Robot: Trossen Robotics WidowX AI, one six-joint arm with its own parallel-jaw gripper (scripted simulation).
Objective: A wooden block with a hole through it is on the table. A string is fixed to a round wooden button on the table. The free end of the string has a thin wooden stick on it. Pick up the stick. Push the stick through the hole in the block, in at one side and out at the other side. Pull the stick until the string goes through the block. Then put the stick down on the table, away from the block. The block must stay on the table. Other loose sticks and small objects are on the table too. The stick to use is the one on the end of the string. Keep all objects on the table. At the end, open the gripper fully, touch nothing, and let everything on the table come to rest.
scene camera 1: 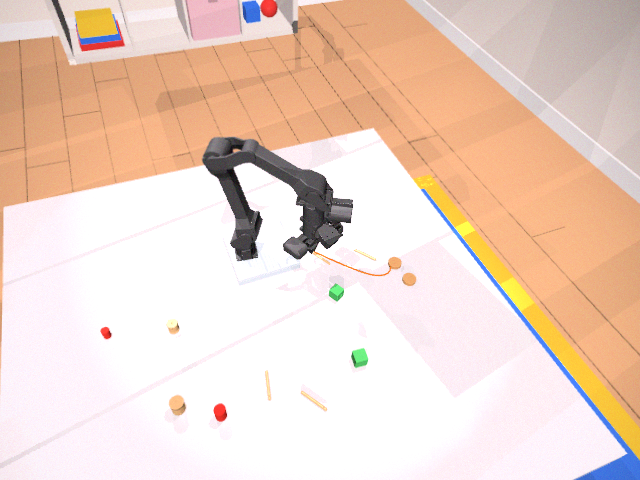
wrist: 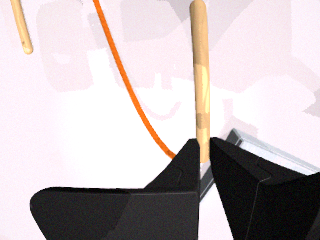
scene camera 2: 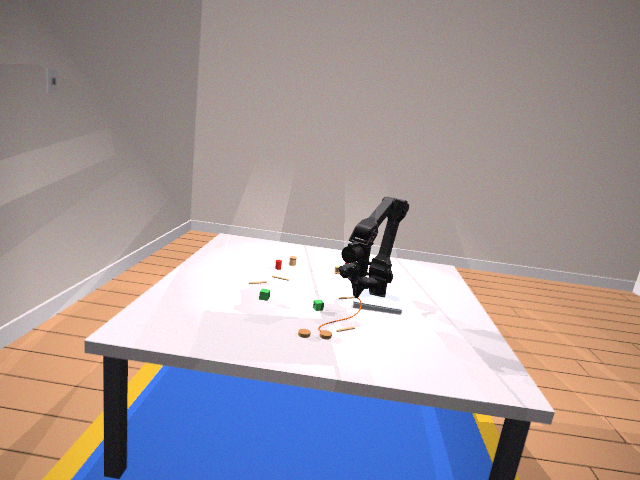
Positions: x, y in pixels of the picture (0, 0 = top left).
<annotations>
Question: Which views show my gripper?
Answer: Scene camera 1, the wrist view and scene camera 2: all of them.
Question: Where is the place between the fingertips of my gripper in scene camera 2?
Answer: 355, 297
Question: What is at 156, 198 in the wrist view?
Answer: My gripper.
</annotations>
